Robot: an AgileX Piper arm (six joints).
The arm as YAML. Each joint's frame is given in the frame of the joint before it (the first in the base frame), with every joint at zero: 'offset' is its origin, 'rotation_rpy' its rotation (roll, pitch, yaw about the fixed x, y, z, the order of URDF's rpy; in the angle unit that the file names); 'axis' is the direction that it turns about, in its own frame. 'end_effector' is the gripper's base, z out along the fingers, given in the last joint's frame.
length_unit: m
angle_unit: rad
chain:
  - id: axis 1
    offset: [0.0, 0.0, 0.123]
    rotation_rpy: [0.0, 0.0, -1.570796]
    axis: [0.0, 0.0, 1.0]
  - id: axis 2
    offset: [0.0, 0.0, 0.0]
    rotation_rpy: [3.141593, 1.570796, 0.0]
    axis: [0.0, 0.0, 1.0]
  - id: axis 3
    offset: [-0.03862, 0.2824, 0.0]
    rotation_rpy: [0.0, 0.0, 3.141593]
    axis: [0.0, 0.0, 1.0]
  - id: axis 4
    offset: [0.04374, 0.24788, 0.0]
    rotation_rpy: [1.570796, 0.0, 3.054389]
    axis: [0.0, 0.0, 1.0]
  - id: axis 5
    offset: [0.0, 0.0, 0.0]
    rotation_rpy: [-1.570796, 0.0, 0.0]
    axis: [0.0, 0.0, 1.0]
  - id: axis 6
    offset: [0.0, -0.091, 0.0]
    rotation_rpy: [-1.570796, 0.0, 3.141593]
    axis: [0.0, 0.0, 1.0]
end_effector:
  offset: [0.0, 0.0, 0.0]
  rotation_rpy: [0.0, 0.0, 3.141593]
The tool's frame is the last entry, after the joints.
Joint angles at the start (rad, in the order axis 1, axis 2, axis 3, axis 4, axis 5, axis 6): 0.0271, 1.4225, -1.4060, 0.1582, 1.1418, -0.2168
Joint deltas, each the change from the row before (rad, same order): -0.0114, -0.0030, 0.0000, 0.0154, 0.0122, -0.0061; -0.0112, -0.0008, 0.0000, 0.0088, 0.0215, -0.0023; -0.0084, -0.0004, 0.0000, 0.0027, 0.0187, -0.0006; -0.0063, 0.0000, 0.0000, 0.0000, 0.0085, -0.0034; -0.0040, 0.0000, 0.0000, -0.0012, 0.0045, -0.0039; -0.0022, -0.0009, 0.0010, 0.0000, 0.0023, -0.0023; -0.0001, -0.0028, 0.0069, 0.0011, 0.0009, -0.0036; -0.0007, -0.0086, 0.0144, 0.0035, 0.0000, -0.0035; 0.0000, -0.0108, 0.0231, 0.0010, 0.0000, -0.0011; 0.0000, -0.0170, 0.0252, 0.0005, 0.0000, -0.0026; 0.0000, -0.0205, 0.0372, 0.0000, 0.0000, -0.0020; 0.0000, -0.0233, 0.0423, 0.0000, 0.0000, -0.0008; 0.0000, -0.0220, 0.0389, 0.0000, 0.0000, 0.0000; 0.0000, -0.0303, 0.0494, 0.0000, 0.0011, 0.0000
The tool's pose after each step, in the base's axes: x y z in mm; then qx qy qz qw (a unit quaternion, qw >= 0). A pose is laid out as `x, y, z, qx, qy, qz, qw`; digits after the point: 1 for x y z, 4 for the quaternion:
286.6, 18.9, 369.4, -0.1003, 0.9613, 0.0599, 0.2494
284.8, 16.5, 368.8, -0.0965, 0.9638, 0.0638, 0.2403
283.3, 14.5, 368.2, -0.0936, 0.9660, 0.0652, 0.2319
282.7, 12.7, 367.9, -0.0927, 0.9671, 0.0647, 0.2281
282.4, 11.5, 367.7, -0.0930, 0.9676, 0.0635, 0.2261
282.0, 10.9, 367.6, -0.0932, 0.9678, 0.0631, 0.2251
280.9, 11.0, 366.4, -0.0947, 0.9682, 0.0635, 0.2229
278.2, 11.2, 364.7, -0.0956, 0.9685, 0.0651, 0.2204
274.6, 11.3, 361.1, -0.0957, 0.9698, 0.0662, 0.2145
269.4, 11.5, 358.5, -0.0966, 0.9705, 0.0666, 0.2107
262.7, 11.6, 353.4, -0.0970, 0.9721, 0.0673, 0.2027
255.0, 11.7, 347.4, -0.0967, 0.9739, 0.0683, 0.1935
247.7, 11.8, 341.9, -0.0961, 0.9755, 0.0693, 0.1852
237.8, 12.0, 335.3, -0.0954, 0.9773, 0.0704, 0.1754

